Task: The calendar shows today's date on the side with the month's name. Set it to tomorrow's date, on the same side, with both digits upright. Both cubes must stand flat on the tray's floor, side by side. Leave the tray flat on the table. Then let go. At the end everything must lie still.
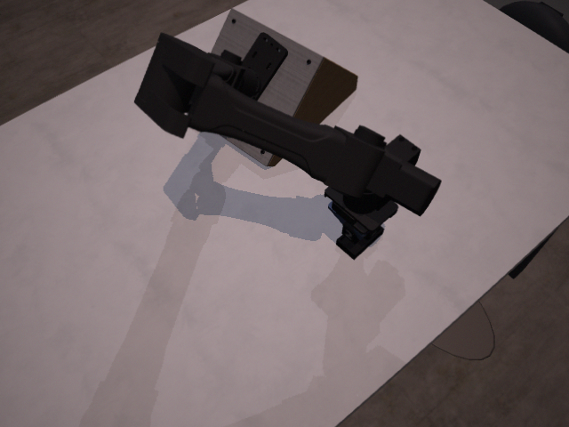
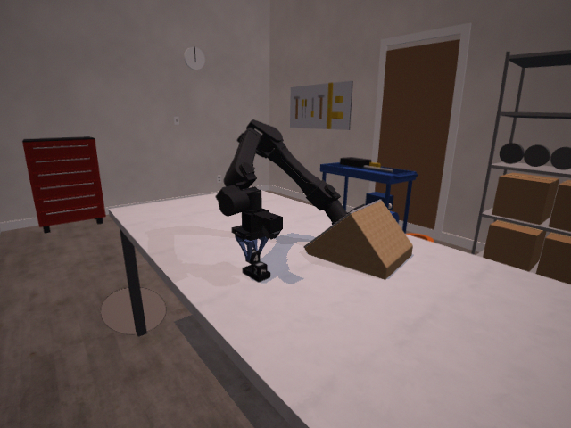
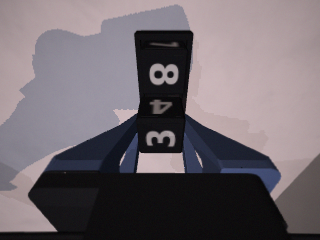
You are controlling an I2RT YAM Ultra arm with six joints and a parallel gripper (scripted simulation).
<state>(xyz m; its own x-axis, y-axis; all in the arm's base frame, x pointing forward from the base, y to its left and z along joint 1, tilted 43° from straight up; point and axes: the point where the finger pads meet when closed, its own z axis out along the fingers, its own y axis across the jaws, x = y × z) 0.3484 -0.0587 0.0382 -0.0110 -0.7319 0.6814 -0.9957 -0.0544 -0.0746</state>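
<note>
My gripper is now 2 cm to the right of the black tray and 5 cm above it. Round my hand: black cube right at my hand.
</note>
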